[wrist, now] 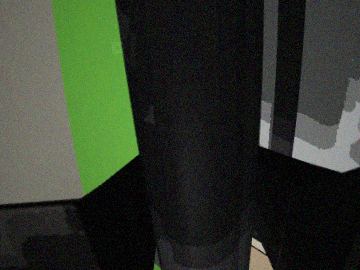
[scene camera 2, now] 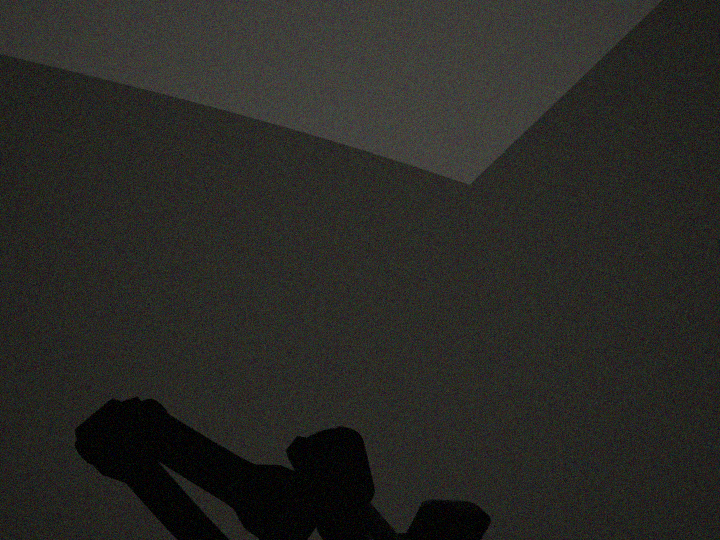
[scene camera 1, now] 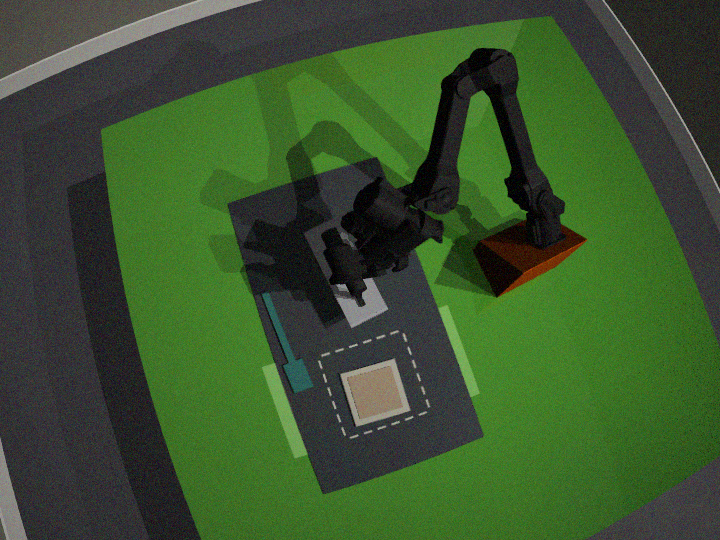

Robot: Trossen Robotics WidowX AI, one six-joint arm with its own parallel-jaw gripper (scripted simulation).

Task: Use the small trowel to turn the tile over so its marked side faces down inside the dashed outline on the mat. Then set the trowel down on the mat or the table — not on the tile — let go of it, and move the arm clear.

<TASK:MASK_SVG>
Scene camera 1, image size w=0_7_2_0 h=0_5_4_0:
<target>gripper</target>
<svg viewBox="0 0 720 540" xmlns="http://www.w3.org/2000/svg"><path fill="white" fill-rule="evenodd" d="M323 252L333 273L329 278L331 285L342 285L386 275L386 269L393 266L392 263L396 265L392 268L393 273L402 271L408 267L408 256L411 255L410 252L403 252L395 246L388 234L388 230L380 229L355 213L354 210L342 216L341 227L357 239L355 245L359 250L353 250L351 245L341 243L330 245Z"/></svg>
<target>tile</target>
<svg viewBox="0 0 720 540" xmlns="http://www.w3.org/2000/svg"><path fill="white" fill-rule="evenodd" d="M394 358L343 374L340 373L356 427L411 411Z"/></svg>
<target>teal trowel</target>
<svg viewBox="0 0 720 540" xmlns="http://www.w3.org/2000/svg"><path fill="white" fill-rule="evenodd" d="M262 293L289 362L283 366L294 393L296 394L302 390L314 387L302 359L295 360L269 292Z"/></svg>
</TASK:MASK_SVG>
